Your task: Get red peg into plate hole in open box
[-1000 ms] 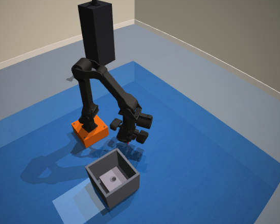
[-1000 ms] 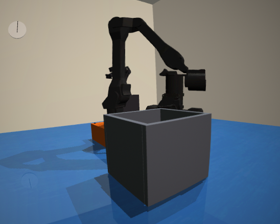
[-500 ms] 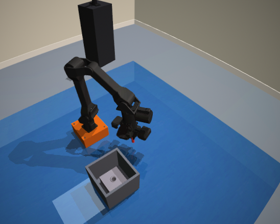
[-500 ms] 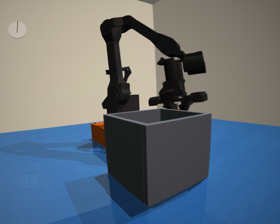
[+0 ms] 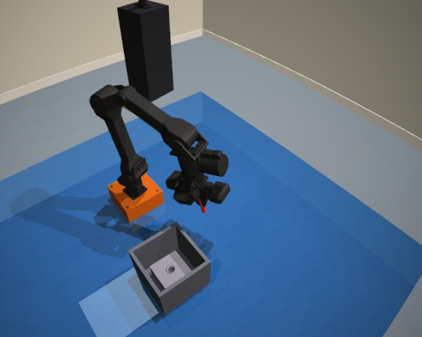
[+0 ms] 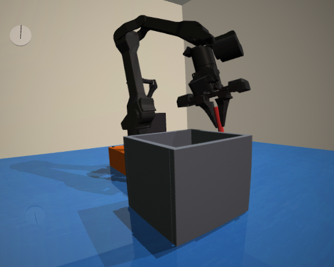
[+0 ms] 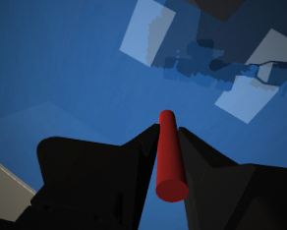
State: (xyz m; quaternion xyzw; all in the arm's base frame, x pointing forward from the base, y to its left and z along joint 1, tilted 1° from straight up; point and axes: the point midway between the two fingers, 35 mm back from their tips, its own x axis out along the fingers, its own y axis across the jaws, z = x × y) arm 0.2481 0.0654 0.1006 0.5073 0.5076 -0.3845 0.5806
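Now: gripper tip 50 mm short of the light grey plate, 190 mm to the left of it and 90 mm above it. Also, from my gripper tip: red peg: 10 mm above.
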